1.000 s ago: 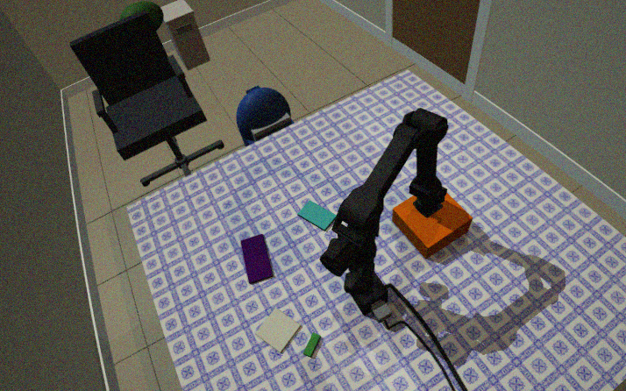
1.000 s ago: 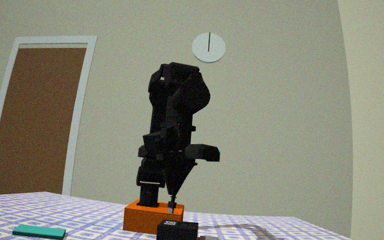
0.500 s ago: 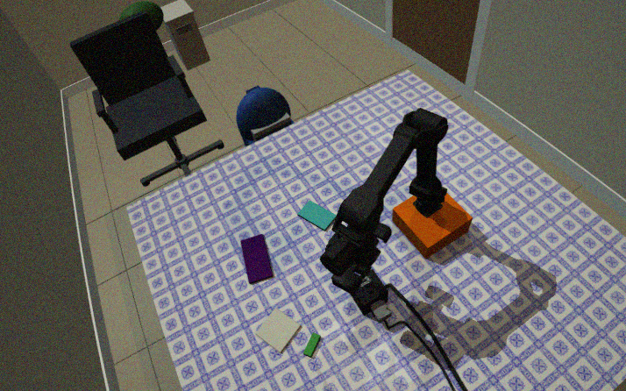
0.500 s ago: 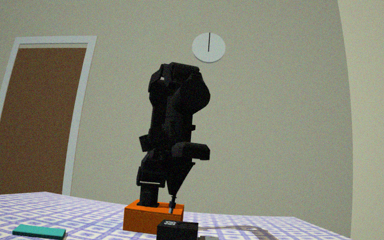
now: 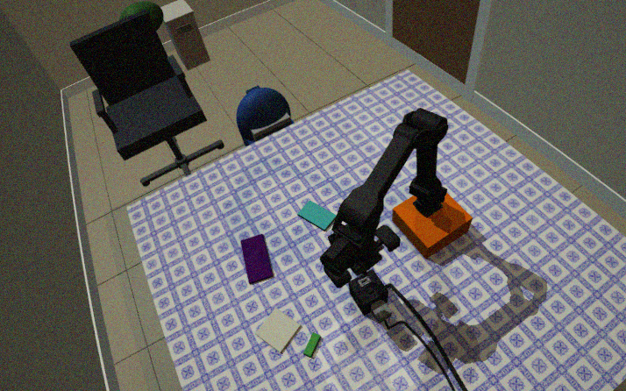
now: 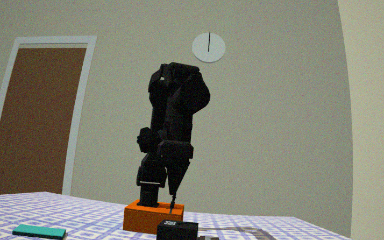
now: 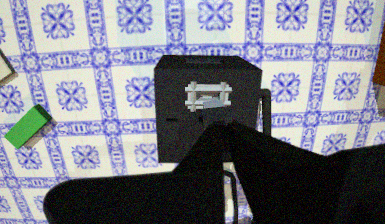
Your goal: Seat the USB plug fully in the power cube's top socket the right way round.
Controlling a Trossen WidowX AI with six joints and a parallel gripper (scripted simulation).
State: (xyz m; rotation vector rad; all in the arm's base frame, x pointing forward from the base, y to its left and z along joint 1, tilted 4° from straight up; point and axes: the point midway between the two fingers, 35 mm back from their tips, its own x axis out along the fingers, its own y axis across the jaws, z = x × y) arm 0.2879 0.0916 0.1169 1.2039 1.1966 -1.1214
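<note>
My gripper tip is 20 mm above the USB plug. From my gripper tip the other things lie so: USB socket: 70 mm below; then green block: 200 mm ahead, 130 mm below, 50 mm to the left; then beige block: 260 mm ahead, 130 mm below, 40 mm to the right.
</note>
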